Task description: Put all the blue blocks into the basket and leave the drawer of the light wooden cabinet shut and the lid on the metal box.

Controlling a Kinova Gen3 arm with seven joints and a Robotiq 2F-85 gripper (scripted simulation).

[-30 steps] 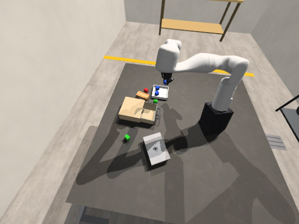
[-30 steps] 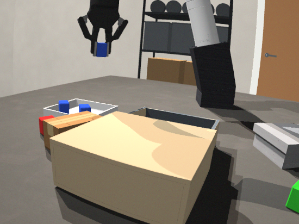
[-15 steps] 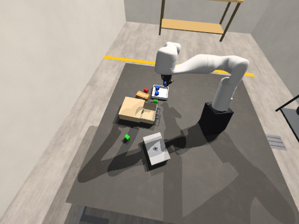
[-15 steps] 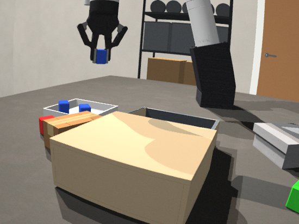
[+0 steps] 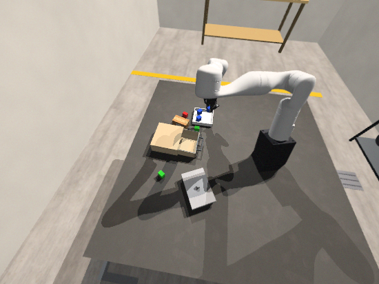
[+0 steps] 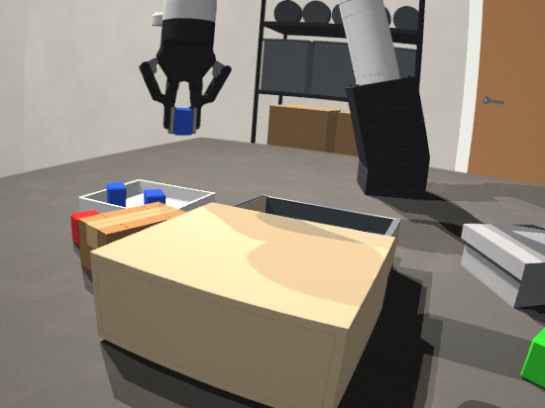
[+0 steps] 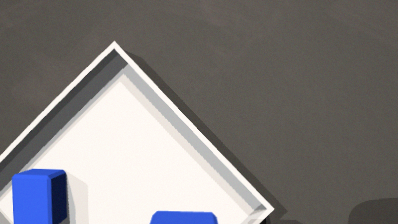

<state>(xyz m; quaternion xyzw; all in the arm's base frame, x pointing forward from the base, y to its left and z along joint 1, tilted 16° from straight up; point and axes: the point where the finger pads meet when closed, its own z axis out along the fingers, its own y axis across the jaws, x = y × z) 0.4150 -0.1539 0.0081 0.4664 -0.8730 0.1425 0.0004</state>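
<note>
Now: hand 12 cm above the basket, 4 cm short of it and 3 cm to the left of it. Round my hand: red block 17 cm ahead, 12 cm below; brown box 17 cm ahead, 10 cm below, 9 cm to the left; drawer 24 cm to the left, 11 cm below, 7 cm ahead.
</note>
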